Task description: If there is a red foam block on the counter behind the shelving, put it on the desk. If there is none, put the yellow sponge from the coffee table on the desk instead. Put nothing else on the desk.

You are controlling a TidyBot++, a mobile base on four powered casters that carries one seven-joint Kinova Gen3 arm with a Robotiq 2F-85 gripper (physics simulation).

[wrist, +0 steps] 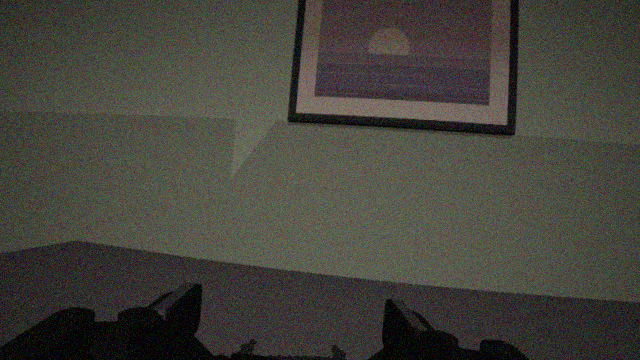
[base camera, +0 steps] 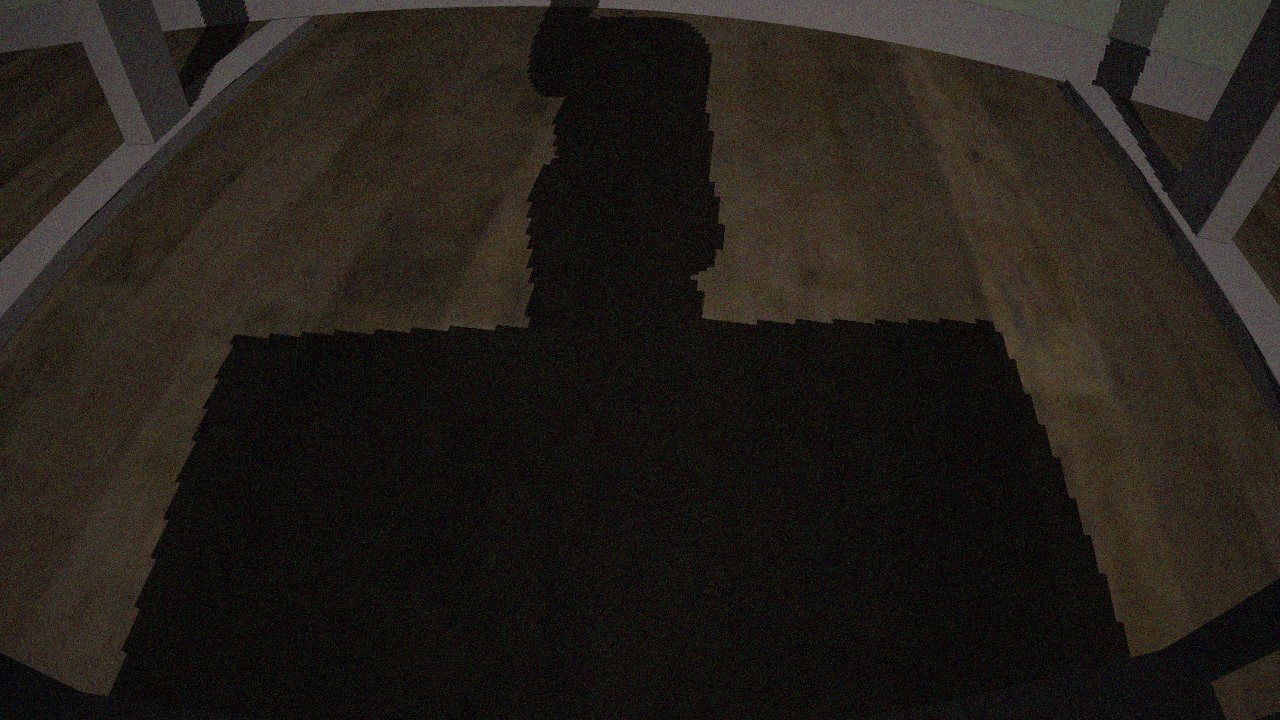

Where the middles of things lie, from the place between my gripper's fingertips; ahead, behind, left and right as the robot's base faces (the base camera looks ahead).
I see the framed sunset picture (wrist: 458, 73) 630 mm ahead of my hand, 440 mm above it and 210 mm to the right of it.
